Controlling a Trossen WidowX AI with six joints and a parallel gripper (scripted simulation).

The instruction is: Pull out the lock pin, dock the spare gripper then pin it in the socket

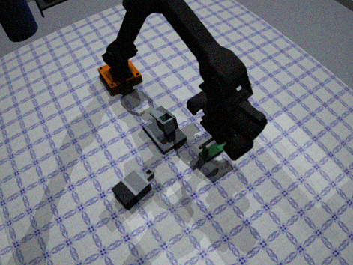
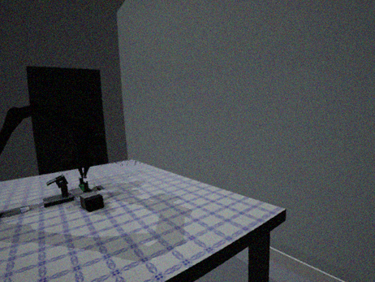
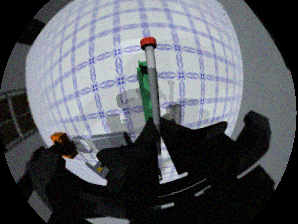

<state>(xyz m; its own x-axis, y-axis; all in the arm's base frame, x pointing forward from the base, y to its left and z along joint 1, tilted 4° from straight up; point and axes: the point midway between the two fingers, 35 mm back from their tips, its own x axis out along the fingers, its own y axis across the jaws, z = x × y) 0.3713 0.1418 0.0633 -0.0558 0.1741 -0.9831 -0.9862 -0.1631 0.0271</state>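
Right now the green cradle is 3 cm below my gripper tip and 2 cm to the left of it. Round my gripper tip: socket 10 cm to the right, 10 cm behind; then dark spare gripper 24 cm to the right, 3 cm below, 2 cm ahead.
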